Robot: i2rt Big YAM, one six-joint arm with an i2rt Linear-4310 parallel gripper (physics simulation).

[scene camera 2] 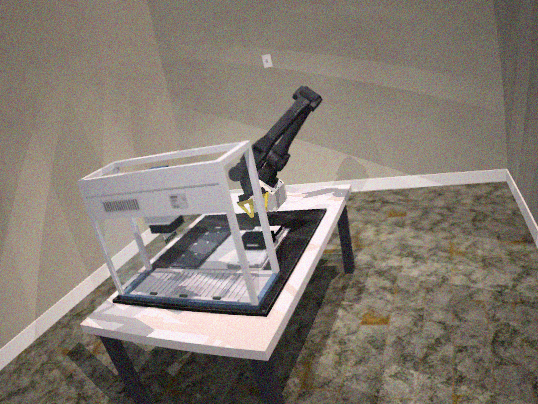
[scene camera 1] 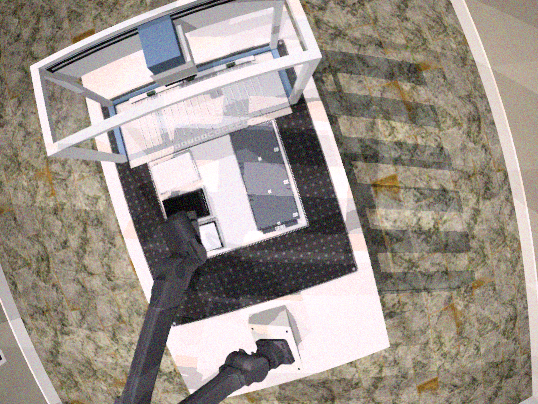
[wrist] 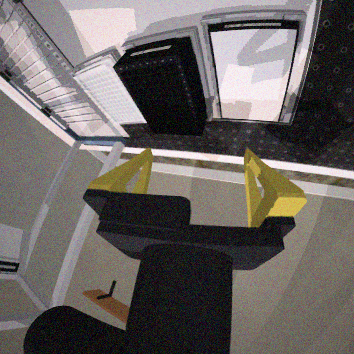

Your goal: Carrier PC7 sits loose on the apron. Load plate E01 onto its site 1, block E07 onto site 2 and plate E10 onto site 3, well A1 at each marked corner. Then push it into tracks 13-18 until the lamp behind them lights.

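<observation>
My gripper is open and empty, above the outer side of the row of labware. A white plate, a tall black block and a pale plate in a dark rim sit in a row of holders. The block is in the middle, the white plate nearest the deck. Their labels are too blurred to read. The dark grey carrier lies across the pale apron, with small white marks and no plates on it. In scene camera 1 my arm hides the fingers.
The tracked deck lies beyond the apron, inside a white frame with upright posts. A blue-topped unit hangs over the deck. The arm's pale pedestal stands at the table's opposite end.
</observation>
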